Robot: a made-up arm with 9 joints. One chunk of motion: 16 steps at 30 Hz.
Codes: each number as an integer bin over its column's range. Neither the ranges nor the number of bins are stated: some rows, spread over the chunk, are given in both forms.
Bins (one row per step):
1: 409 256 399 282 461 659 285 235 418
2: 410 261 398 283 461 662 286 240 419
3: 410 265 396 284 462 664 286 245 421
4: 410 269 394 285 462 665 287 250 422
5: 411 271 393 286 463 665 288 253 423
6: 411 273 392 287 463 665 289 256 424
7: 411 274 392 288 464 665 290 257 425
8: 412 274 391 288 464 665 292 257 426
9: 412 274 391 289 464 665 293 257 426
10: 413 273 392 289 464 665 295 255 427
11: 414 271 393 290 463 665 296 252 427
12: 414 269 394 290 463 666 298 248 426
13: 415 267 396 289 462 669 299 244 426
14: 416 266 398 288 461 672 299 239 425
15: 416 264 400 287 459 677 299 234 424
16: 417 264 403 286 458 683 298 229 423
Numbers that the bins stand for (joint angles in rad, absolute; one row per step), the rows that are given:
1: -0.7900 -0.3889 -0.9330 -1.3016 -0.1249 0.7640 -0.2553 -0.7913 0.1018
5: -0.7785 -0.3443 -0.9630 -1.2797 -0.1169 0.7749 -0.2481 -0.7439 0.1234
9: -0.7728 -0.3354 -0.9730 -1.2634 -0.1129 0.7749 -0.2361 -0.7334 0.1364
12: -0.7613 -0.3503 -0.9580 -1.2579 -0.1169 0.7767 -0.2241 -0.7571 0.1364
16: -0.7440 -0.3651 -0.9130 -1.2797 -0.1370 0.8075 -0.2241 -0.8071 0.1234
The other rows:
2: -0.7842 -0.3741 -0.9380 -1.2961 -0.1249 0.7694 -0.2529 -0.7782 0.1061
3: -0.7842 -0.3622 -0.9480 -1.2907 -0.1209 0.7730 -0.2529 -0.7650 0.1148
4: -0.7842 -0.3503 -0.9580 -1.2852 -0.1209 0.7749 -0.2505 -0.7518 0.1191
6: -0.7785 -0.3384 -0.9680 -1.2743 -0.1169 0.7749 -0.2457 -0.7360 0.1278
7: -0.7785 -0.3354 -0.9680 -1.2688 -0.1129 0.7749 -0.2433 -0.7334 0.1321
8: -0.7728 -0.3354 -0.9730 -1.2688 -0.1129 0.7749 -0.2385 -0.7334 0.1364
10: -0.7670 -0.3384 -0.9680 -1.2634 -0.1129 0.7749 -0.2313 -0.7387 0.1408
11: -0.7613 -0.3443 -0.9630 -1.2579 -0.1169 0.7749 -0.2289 -0.7466 0.1408
13: -0.7555 -0.3562 -0.9480 -1.2634 -0.1209 0.7821 -0.2217 -0.7676 0.1364
14: -0.7498 -0.3592 -0.9380 -1.2688 -0.1249 0.7875 -0.2217 -0.7808 0.1321
15: -0.7498 -0.3651 -0.9280 -1.2743 -0.1330 0.7966 -0.2217 -0.7940 0.1278

